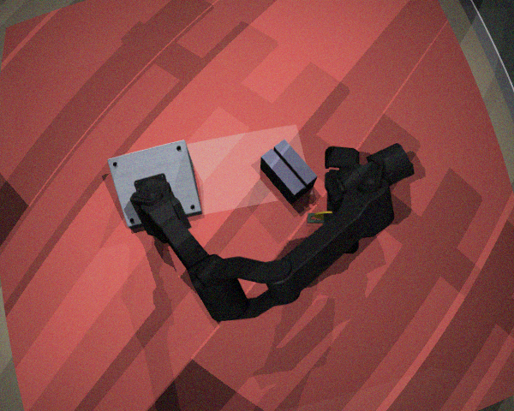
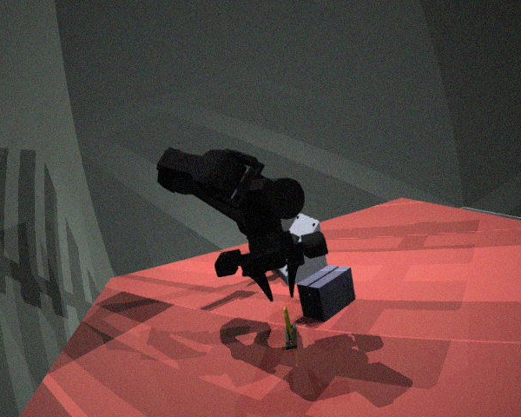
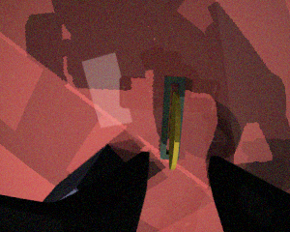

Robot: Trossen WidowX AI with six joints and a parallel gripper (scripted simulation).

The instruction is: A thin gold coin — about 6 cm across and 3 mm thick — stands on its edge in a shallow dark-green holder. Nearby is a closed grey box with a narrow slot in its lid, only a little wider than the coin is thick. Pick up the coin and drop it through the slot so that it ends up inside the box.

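Now: the coin 50 mm below my gripper tip.
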